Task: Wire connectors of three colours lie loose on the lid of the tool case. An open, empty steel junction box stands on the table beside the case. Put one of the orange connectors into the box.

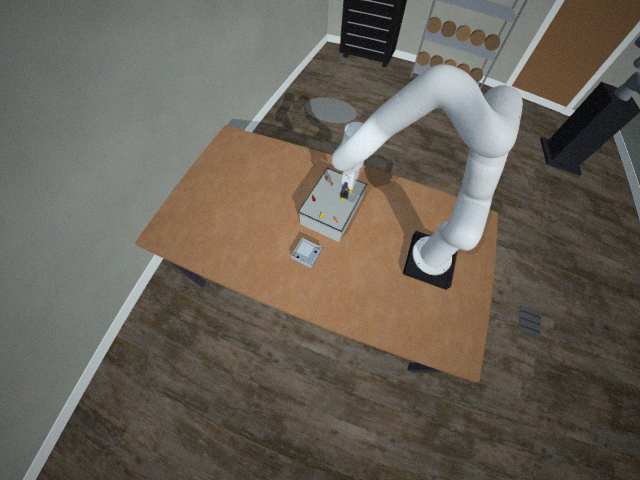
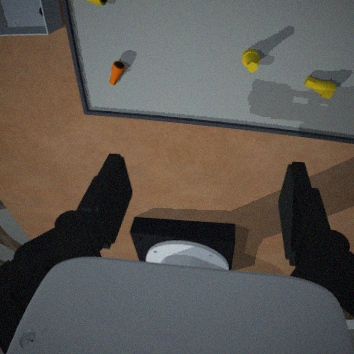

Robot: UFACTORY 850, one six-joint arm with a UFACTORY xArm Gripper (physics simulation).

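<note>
The tool case [image 1: 328, 205] [image 2: 185, 60] carries loose connectors on its grey lid. One orange connector [image 1: 335, 219] [image 2: 117, 73] lies near the lid corner towards the junction box. Two more orange connectors [image 1: 326, 177] [image 1: 331, 183] lie near the far end. A red connector [image 1: 313, 198] and yellow connectors [image 1: 321, 215] [image 2: 251, 60] [image 2: 321, 87] lie apart from them. The open steel junction box [image 1: 307, 250] [image 2: 22, 12] stands empty beside the case. My gripper [image 1: 343, 196] [image 2: 202, 176] is open and empty, above the lid, near the two yellow connectors on its arm-base side.
The wooden table [image 1: 222, 206] [image 2: 175, 145] extends around the case. The black base plate [image 1: 439, 280] [image 2: 182, 227] of my arm stands at the table's right. A dark drawer cabinet [image 1: 371, 31] and a shelf rack stand beyond the table.
</note>
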